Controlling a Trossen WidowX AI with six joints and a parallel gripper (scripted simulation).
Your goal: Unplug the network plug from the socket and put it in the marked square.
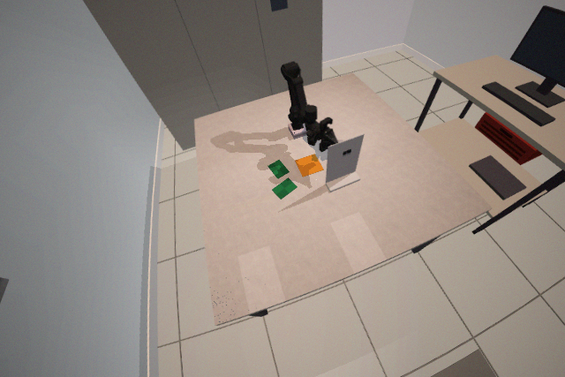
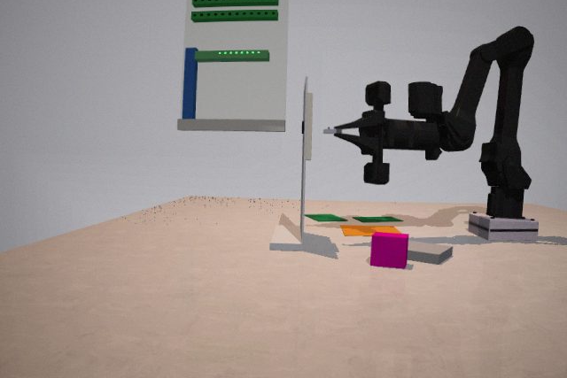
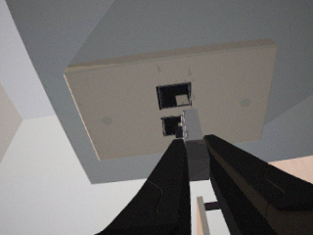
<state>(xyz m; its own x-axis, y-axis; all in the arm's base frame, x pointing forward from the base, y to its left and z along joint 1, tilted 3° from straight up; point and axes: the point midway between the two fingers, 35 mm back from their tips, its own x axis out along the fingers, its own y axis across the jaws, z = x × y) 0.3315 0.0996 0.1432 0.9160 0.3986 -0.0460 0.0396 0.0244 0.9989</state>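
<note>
Now: the orange marked square 20 cm below my gripper tip, 12 cm to the right of it and 8 cm behind it. The rest, counted from my gripper tip: grey network plug: right at my gripper tip; upright panel: 7 cm below, 6 cm ahead, 2 cm to the left; flat grey block: 19 cm below, 14 cm behind, 9 cm to the left.
</note>
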